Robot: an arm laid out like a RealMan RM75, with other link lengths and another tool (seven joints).
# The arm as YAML. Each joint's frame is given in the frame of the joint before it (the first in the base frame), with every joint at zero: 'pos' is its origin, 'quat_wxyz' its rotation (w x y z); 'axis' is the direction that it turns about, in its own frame. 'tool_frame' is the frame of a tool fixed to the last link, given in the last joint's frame.
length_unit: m
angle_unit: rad
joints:
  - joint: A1
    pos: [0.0, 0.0, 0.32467]
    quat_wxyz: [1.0, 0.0, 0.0, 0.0]
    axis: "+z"
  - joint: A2
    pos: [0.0, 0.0, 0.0]
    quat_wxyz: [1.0, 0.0, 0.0, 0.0]
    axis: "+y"
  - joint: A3
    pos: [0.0, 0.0, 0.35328]
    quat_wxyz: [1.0, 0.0, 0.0, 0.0]
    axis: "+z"
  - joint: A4
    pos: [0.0, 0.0, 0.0]
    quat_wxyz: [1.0, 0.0, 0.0, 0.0]
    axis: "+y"
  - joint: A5
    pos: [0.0, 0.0, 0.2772]
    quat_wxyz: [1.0, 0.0, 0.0, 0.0]
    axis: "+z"
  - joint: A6
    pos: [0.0, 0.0, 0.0]
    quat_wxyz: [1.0, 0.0, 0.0, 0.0]
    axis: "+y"
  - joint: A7
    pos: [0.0, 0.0, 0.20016]
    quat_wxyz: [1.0, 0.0, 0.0, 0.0]
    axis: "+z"
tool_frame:
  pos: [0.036, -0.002, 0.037]
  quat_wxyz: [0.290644, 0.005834, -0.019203, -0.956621]
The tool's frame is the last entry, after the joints.
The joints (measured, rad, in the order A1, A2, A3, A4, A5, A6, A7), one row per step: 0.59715 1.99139 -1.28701 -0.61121 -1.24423 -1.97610 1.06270; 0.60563 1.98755 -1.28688 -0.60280 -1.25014 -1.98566 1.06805; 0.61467 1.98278 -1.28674 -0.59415 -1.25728 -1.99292 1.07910; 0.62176 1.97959 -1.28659 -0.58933 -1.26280 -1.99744 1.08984; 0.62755 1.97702 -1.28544 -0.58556 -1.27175 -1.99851 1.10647; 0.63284 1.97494 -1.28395 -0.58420 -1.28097 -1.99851 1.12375; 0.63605 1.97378 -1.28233 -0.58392 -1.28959 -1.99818 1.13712; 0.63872 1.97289 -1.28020 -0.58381 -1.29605 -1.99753 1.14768; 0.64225 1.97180 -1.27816 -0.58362 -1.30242 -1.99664 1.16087; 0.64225 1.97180 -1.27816 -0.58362 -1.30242 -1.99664 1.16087; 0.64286 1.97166 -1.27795 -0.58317 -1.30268 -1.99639 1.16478; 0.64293 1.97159 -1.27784 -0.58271 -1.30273 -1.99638 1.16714; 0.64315 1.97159 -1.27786 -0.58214 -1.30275 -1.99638 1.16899
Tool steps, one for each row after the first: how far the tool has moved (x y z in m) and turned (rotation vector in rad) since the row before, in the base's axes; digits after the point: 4 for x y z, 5 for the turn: 0.0001 -0.0007 0.0008 -0.01394 -0.00600 0.00585; 0.0005 -0.0002 0.0008 -0.01704 -0.01023 0.00154; -0.0001 0.0000 0.0005 -0.01354 -0.00855 0.00085; 0.0007 0.0001 -0.0002 -0.01625 -0.01361 -0.00506; 0.0004 0.0003 -0.0002 -0.01493 -0.01396 -0.00474; 0.0006 0.0000 -0.0004 -0.01132 -0.01174 -0.00410; 0.0003 0.0003 -0.0001 -0.00783 -0.00864 -0.00372; 0.0001 0.0005 -0.0001 -0.00956 -0.00961 -0.00468; 0.0000 0.0000 0.0000 0.00000 0.00000 0.00000; 0.0000 0.0001 0.0000 -0.00285 -0.00142 -0.00231; 0.0001 -0.0001 0.0000 -0.00188 -0.00070 -0.00178; 0.0000 -0.0001 0.0000 -0.00169 -0.00054 -0.00137
